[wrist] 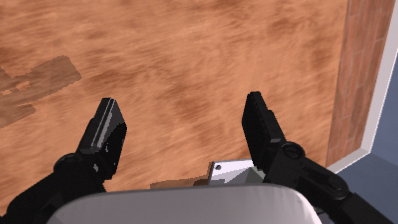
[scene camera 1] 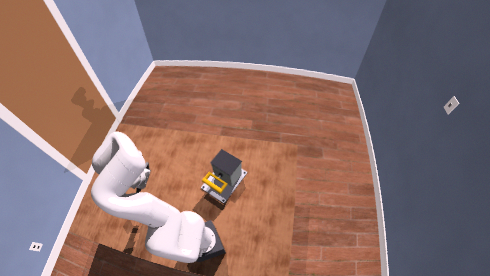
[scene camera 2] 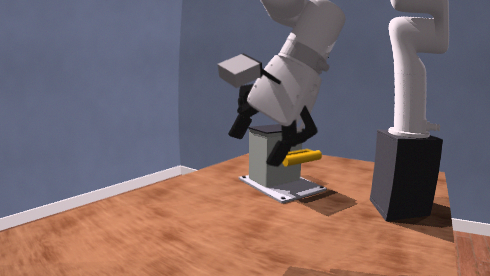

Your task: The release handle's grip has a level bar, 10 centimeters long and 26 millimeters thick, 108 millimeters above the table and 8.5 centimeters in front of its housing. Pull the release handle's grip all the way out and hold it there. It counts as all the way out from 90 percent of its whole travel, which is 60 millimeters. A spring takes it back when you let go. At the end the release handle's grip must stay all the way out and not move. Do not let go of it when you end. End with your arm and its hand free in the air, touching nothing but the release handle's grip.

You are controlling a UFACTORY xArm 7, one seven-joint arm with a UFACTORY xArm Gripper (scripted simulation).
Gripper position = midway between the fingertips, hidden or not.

Note:
In view: the gripper (scene camera 2: 252,150) and a base plate (wrist: 235,171).
The gripper also shows in the wrist view (wrist: 183,110).

